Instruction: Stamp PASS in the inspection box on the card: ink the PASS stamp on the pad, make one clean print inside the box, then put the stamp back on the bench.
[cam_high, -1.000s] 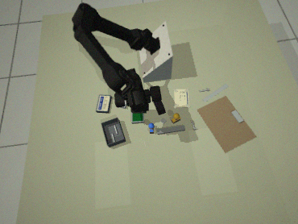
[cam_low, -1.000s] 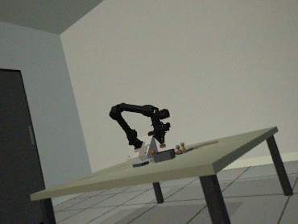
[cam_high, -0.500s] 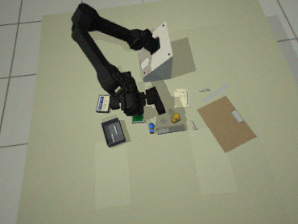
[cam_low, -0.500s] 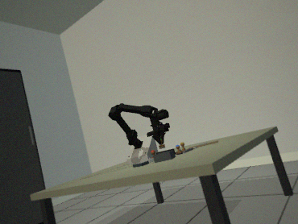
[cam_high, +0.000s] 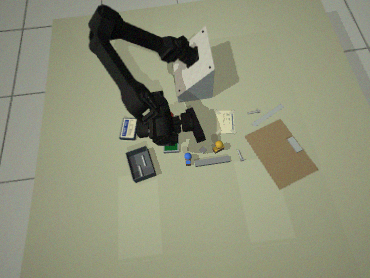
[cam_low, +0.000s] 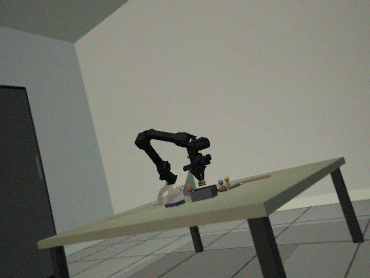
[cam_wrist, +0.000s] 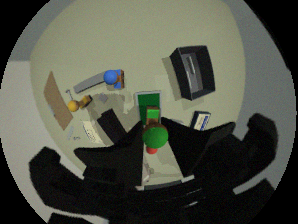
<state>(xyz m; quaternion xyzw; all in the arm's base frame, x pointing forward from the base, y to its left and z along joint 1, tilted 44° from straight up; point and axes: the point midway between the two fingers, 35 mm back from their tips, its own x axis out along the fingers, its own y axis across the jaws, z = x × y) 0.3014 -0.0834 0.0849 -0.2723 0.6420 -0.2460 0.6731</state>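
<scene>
Right now my gripper tip is 80 mm above the green ink pad and 10 mm past it. From my gripper tip the other things lie so: green-knobbed stamp (10 mm below); then red stamp (100 mm behind, 60 mm below, 10 mm to the left); then blue stamp (80 mm ahead, 60 mm to the left, 60 mm below).
</scene>
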